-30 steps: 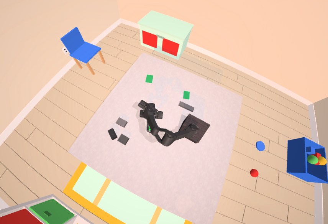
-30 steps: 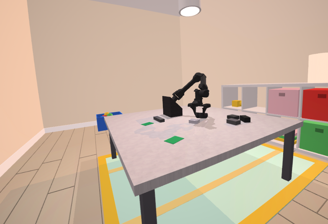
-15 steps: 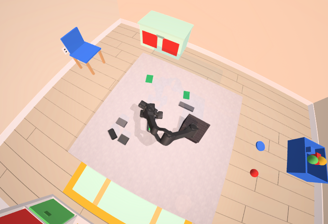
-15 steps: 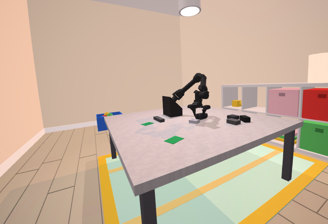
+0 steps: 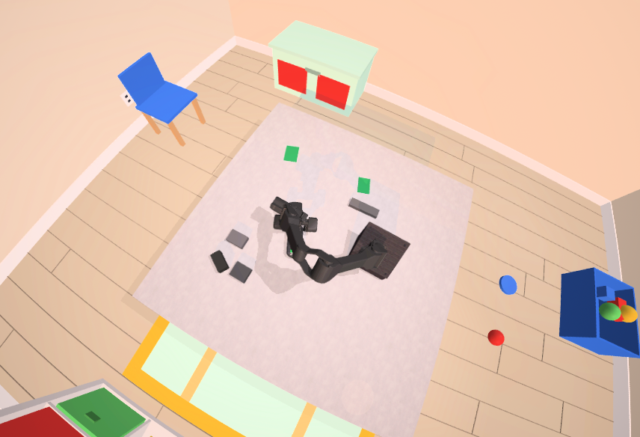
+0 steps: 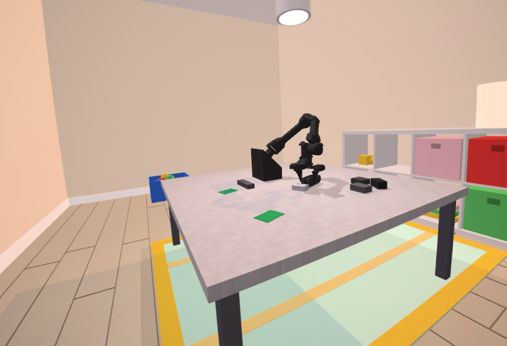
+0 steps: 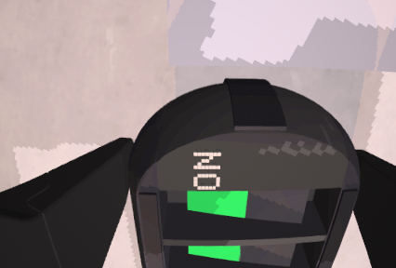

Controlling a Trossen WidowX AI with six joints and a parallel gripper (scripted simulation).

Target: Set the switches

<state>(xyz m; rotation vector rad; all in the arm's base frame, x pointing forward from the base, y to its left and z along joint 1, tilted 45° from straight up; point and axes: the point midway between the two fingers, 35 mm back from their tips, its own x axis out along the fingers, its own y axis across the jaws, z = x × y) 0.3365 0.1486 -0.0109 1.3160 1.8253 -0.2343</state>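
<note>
My gripper tip is now 20 mm short of the light grey block, 50 mm to the left of it and 20 mm above it. Also, from my gripper tip: dark bar: 210 mm behind, 290 mm to the right, 20 mm below.
</note>
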